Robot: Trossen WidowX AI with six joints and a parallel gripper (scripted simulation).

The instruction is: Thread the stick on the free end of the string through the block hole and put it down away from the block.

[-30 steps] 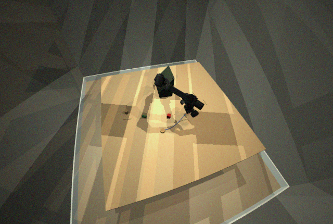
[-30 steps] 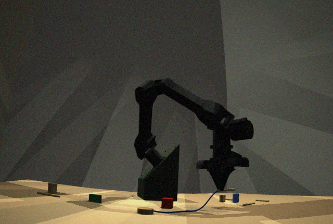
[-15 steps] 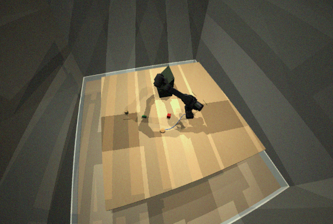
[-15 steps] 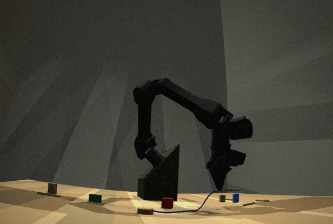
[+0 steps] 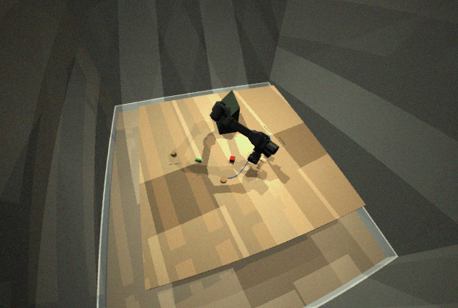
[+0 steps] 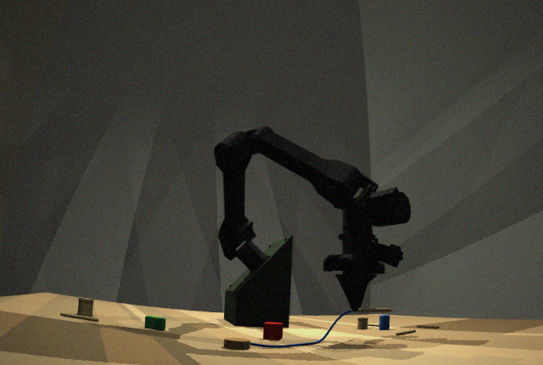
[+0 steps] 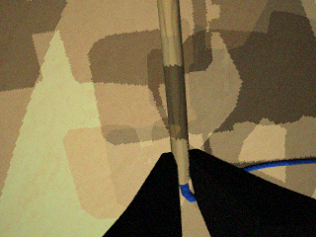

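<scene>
My gripper tip is now 1 cm to the right of the thin stick and 1 cm short of it. From my gripper tip the other things lie so: blue block 19 cm behind, 15 cm to the left, 4 cm below; then red block 15 cm to the right, 4 cm below, 4 cm behind; then round wooden button 22 cm to the right, 9 cm ahead, 5 cm below.
</scene>
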